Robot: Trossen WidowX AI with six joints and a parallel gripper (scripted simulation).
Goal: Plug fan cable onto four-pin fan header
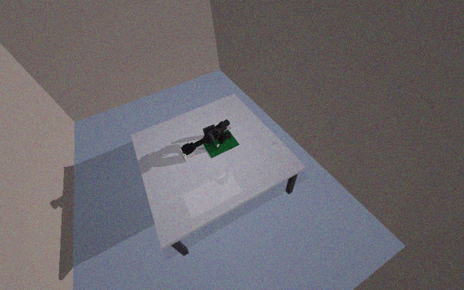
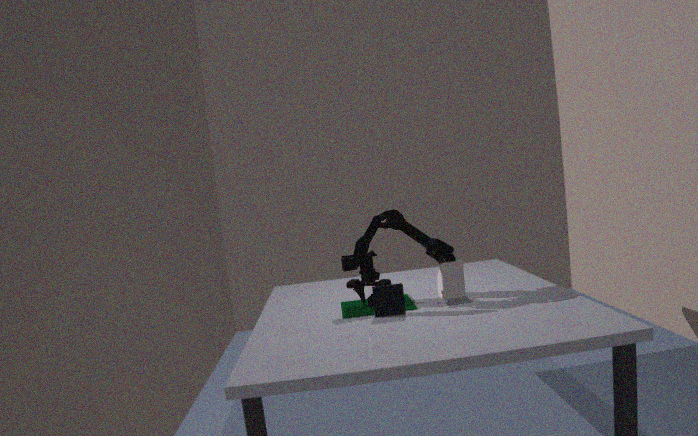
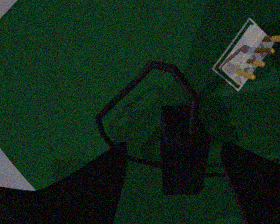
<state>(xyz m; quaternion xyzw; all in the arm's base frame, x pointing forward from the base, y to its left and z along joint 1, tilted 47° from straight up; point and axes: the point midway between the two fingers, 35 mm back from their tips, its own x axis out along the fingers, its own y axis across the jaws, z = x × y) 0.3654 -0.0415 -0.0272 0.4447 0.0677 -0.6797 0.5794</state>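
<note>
Right now my gripper tip is 1 cm to the left of the dark plug and 1 cm below it. From my gripper tip the other things lie so: black fan (6 cm behind, 14 cm to the left, 4 cm above); then green board (3 cm behind, 3 cm below).
</note>
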